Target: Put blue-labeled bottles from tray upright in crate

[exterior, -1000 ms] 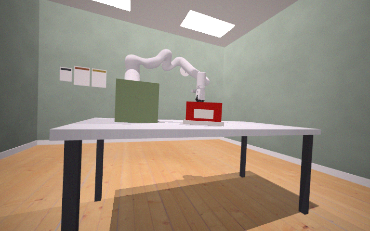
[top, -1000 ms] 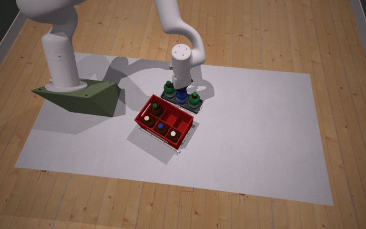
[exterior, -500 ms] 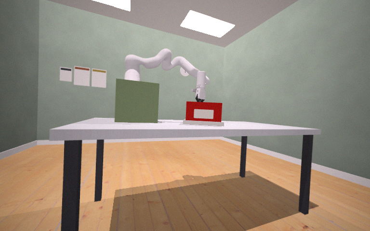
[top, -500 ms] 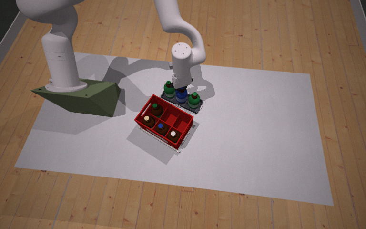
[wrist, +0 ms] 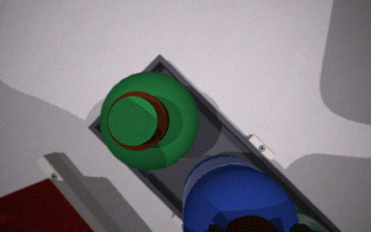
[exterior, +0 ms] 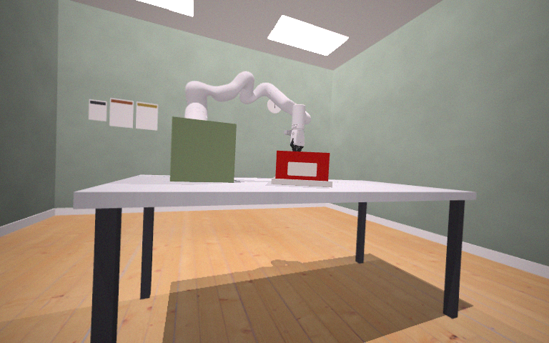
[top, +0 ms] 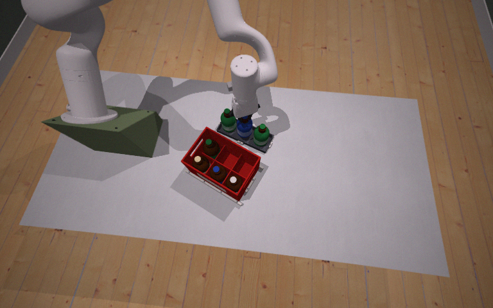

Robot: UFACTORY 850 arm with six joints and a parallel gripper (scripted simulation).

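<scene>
Now: the blue-labeled bottle 70 mm below my hand. The rest, counted from my hand: red crate 100 mm behind, 190 mm to the right, 100 mm below; green bottle 80 mm behind, 40 mm to the left, 100 mm below; dark tray 170 mm below.
</scene>
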